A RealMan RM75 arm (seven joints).
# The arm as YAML. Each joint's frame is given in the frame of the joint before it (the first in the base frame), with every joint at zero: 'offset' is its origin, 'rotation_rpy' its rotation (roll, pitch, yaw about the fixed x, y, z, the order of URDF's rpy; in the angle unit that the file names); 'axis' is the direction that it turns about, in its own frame. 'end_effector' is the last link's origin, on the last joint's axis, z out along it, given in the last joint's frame.
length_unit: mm
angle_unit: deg
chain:
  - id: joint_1
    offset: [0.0, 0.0, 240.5]
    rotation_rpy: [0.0, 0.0, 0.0]
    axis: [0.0, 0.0, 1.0]
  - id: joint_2
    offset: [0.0, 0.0, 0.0]
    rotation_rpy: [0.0, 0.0, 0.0]
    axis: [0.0, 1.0, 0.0]
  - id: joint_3
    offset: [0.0, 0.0, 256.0]
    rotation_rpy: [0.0, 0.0, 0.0]
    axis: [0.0, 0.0, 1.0]
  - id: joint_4
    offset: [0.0, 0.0, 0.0]
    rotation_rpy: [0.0, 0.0, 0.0]
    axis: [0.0, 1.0, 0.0]
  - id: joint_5
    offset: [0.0, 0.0, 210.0]
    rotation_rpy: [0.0, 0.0, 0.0]
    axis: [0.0, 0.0, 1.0]
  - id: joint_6
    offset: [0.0, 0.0, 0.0]
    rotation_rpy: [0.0, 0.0, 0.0]
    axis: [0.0, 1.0, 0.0]
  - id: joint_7
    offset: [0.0, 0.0, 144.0]
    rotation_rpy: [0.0, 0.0, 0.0]
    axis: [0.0, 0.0, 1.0]
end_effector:
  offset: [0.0, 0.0, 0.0]
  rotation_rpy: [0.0, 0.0, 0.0]
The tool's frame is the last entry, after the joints.
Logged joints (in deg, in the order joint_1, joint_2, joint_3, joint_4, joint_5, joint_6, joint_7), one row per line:
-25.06, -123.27, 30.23, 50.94, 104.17, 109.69, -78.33
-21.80, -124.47, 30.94, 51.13, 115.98, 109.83, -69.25
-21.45, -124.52, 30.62, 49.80, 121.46, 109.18, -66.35
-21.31, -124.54, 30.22, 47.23, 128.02, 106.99, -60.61
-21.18, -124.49, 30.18, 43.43, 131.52, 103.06, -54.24
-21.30, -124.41, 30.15, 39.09, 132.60, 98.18, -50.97
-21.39, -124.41, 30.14, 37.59, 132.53, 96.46, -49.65
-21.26, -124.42, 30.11, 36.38, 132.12, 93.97, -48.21
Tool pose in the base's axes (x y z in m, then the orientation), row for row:
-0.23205, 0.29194, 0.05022, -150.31, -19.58, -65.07
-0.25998, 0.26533, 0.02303, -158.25, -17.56, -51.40
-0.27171, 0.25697, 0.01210, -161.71, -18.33, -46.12
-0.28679, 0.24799, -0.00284, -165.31, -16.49, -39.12
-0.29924, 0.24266, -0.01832, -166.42, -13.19, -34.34
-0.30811, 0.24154, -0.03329, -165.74, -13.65, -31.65
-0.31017, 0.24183, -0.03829, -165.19, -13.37, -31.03
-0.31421, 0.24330, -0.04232, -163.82, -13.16, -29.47
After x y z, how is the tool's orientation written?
As a rotation vector, in degrees.
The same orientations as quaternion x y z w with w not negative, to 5 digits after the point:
-0.90337, -0.11768, -0.39107, 0.13090
-0.94004, -0.10431, -0.30533, 0.11050
-0.95171, -0.10788, -0.27143, 0.09451
-0.96536, -0.09630, -0.22845, 0.08129
-0.97303, -0.07712, -0.20078, 0.08335
-0.97478, -0.08028, -0.18614, 0.09336
-0.97488, -0.07890, -0.18313, 0.09923
-0.97480, -0.07831, -0.17536, 0.11347

